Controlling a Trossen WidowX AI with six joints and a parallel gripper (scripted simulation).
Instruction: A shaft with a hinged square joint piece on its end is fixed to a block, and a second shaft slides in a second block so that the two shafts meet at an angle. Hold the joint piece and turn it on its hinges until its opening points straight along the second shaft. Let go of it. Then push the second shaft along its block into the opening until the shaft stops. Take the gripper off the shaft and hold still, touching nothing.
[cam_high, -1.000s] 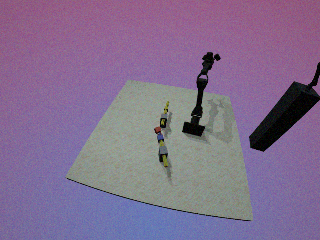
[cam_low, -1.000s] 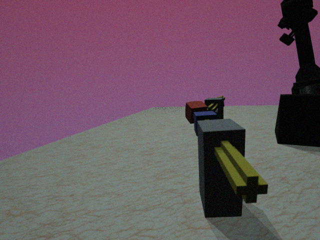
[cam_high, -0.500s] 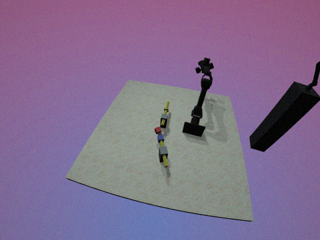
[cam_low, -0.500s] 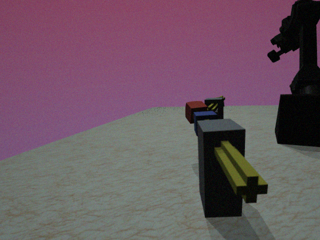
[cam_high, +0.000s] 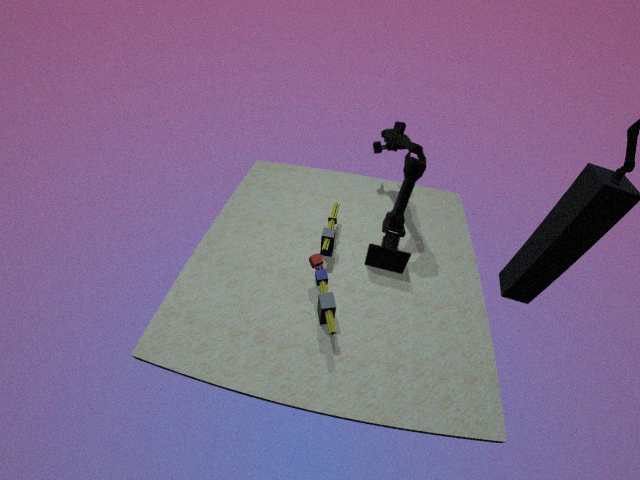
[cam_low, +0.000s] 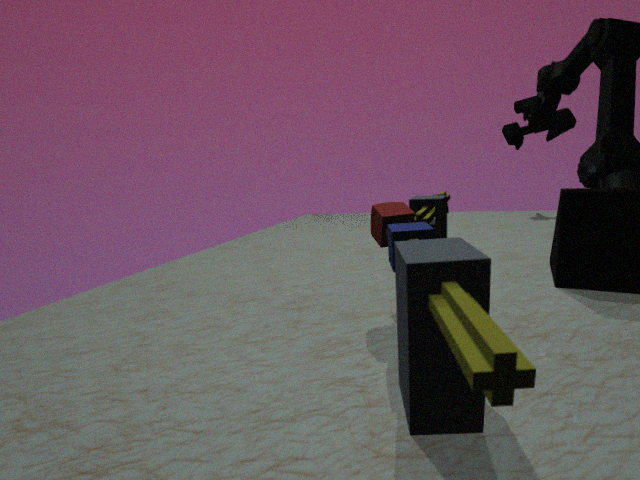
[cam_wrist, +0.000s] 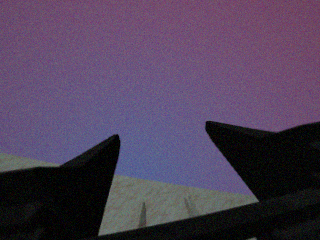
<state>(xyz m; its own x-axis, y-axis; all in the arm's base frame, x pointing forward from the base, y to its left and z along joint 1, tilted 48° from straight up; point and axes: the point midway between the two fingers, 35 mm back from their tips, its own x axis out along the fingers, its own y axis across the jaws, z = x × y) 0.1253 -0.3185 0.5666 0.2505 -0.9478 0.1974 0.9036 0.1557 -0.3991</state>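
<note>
Now: the red joint piece 12 cm ahead of my gripper tip, 85 cm to the left of it and 9 cm below it.
</note>
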